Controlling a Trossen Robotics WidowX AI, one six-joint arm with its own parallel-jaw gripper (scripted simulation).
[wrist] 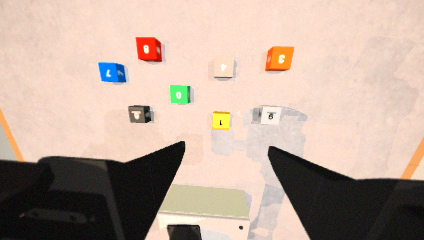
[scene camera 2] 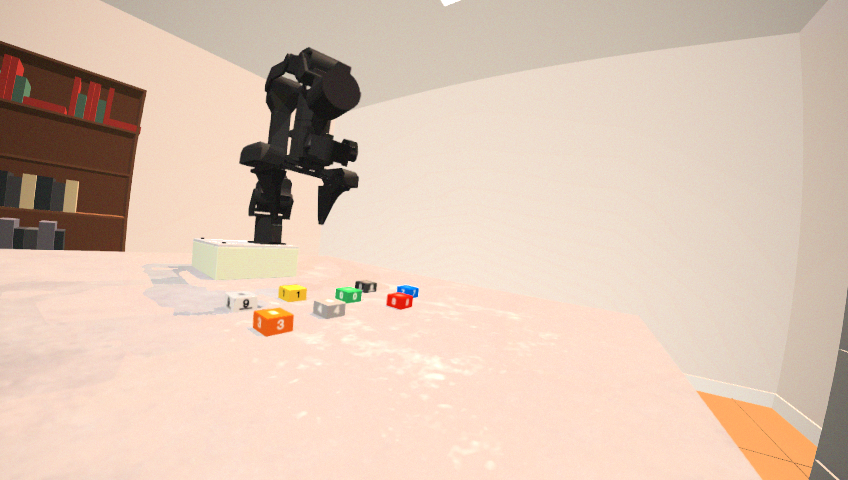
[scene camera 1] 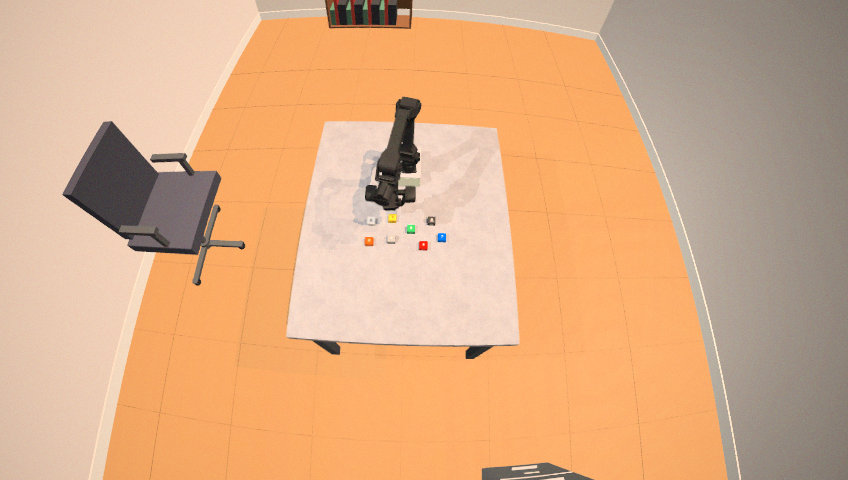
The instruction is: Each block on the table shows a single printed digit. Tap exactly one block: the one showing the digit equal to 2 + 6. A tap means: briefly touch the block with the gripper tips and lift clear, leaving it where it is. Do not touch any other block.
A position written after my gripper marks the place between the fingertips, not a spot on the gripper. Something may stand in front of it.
Note:
My gripper (scene camera 2: pixel 299 222) is open, with nothing in its grasp. Also in view: an orange 3 block (scene camera 2: pixel 275 321).
My gripper also shows in the wrist view (wrist: pixel 225 147).

